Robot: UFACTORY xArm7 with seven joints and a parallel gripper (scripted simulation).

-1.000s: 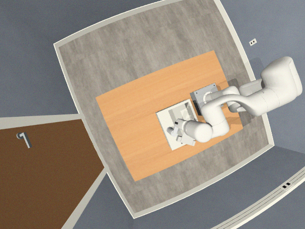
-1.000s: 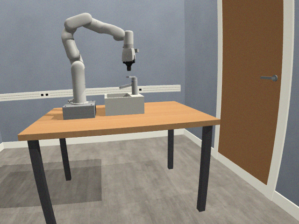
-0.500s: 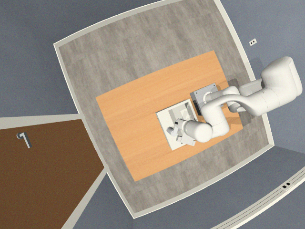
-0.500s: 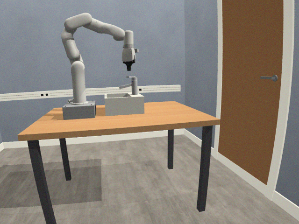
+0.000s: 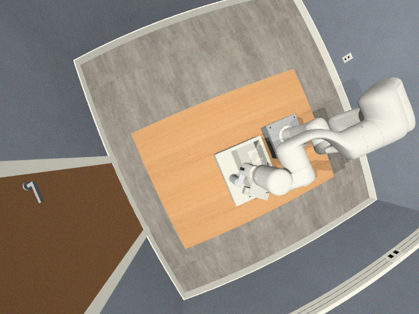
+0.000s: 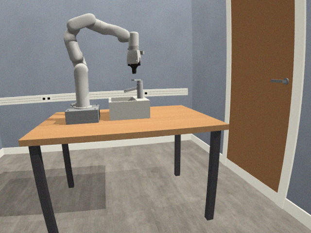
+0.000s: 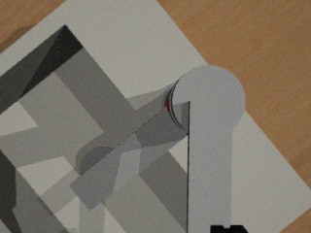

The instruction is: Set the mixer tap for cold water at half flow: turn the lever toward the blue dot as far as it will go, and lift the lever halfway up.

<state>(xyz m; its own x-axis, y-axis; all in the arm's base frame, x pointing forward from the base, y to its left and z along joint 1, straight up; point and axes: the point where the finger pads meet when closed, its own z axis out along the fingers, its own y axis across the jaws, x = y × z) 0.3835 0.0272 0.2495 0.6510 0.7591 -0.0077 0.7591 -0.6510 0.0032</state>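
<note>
My gripper is now 70 mm above the lever, 20 mm to the right of it and 20 mm short of it. Round my hand: white sink block (300 mm below, 70 mm behind, 60 mm to the left).
</note>
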